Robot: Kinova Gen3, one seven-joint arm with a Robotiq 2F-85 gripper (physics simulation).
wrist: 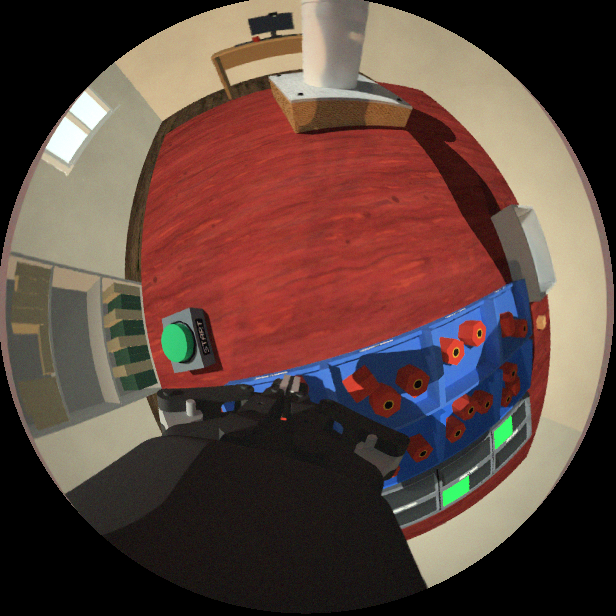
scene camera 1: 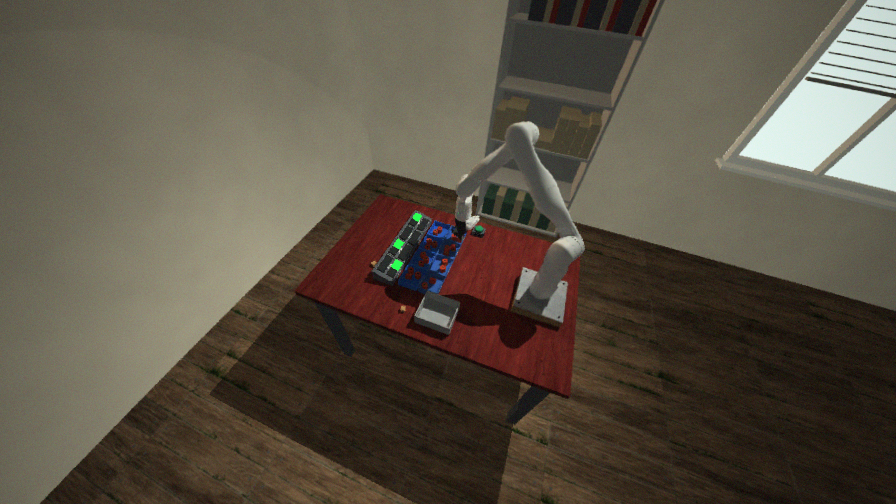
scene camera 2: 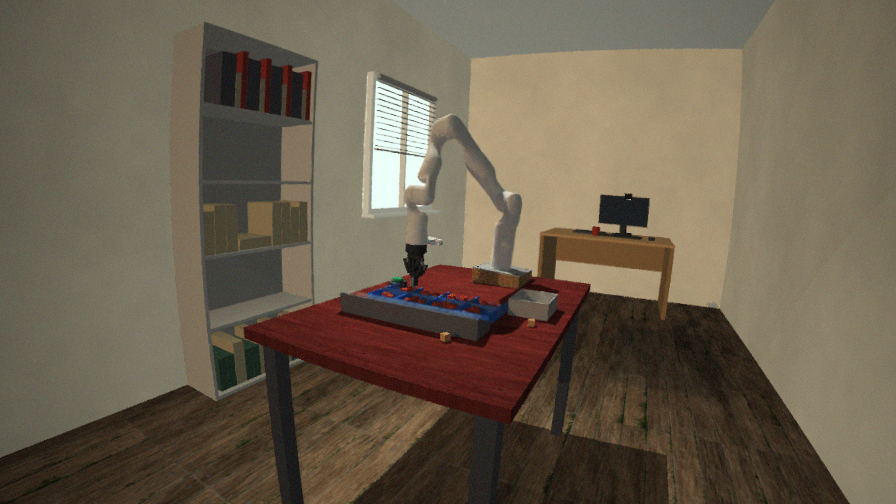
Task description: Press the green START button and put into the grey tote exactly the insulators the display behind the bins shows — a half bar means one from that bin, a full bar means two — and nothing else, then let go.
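My gripper (wrist: 290,387) is low over the end compartment of the blue bins (wrist: 436,379), the end nearest the green START button (wrist: 178,342). Its fingers are drawn close together, with a small speck of red showing between them, so it looks shut on a red insulator that is mostly hidden. Several red insulators (wrist: 385,400) lie in the other compartments. The display (scene camera 1: 401,245) behind the bins shows three green bars. The grey tote (scene camera 1: 436,311) stands past the other end of the bins and looks empty. The gripper also shows in scene camera 2 (scene camera 2: 414,275).
The arm's base (scene camera 1: 540,300) stands on the red table beside the tote. Two small tan cubes (scene camera 2: 445,337) (scene camera 2: 531,322) lie on the table near the display and the tote. A bookshelf (scene camera 2: 250,200) stands beyond the button end of the table.
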